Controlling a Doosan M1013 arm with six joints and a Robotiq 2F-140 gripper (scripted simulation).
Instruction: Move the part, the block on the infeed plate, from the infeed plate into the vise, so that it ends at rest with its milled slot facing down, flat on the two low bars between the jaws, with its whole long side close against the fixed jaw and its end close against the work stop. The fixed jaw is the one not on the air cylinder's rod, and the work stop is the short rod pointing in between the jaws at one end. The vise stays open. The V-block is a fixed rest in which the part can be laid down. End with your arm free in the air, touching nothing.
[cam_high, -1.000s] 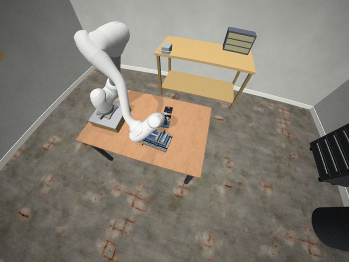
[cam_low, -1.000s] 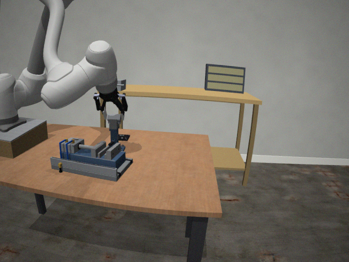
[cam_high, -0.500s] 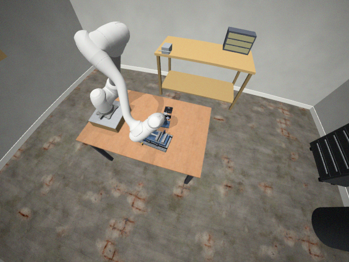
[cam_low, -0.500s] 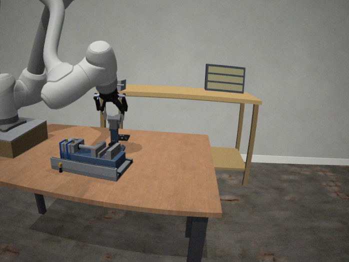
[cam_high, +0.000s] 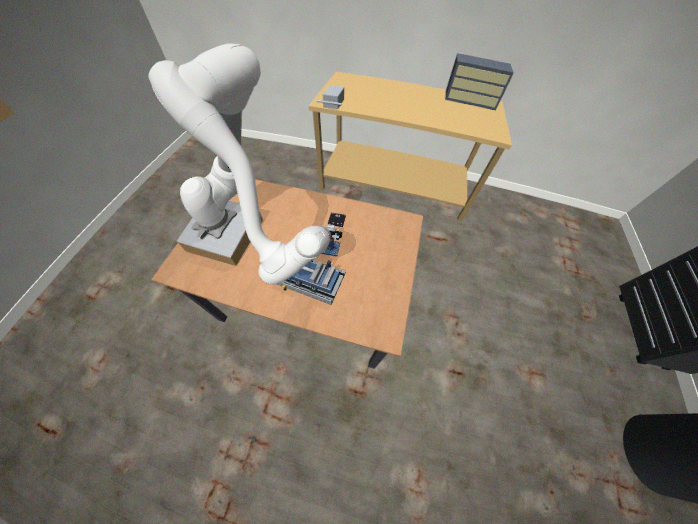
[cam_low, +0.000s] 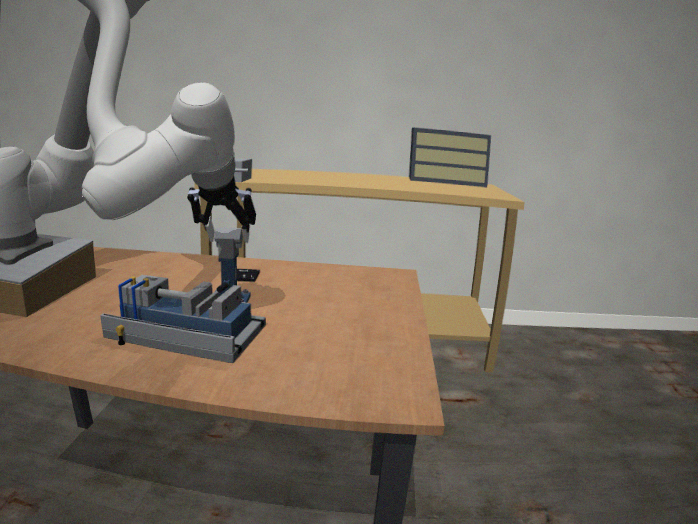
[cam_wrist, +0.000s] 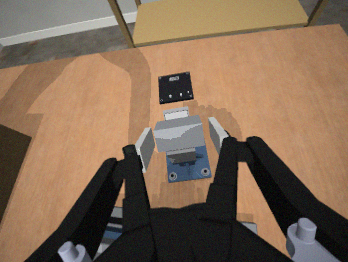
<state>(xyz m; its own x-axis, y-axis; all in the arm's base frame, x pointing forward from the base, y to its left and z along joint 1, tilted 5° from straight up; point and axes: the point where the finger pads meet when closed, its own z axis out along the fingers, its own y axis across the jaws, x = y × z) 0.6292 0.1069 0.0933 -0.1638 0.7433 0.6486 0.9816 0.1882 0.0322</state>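
Right now the part is 20 mm below my hand and 10 mm to the left of it. Also, from my hand: work stop 130 mm to the right, 90 mm below, 40 mm ahead; V-block base 170 mm below, 20 mm to the left, 10 mm behind; V-block post 120 mm below, 20 mm to the left, 10 mm behind.
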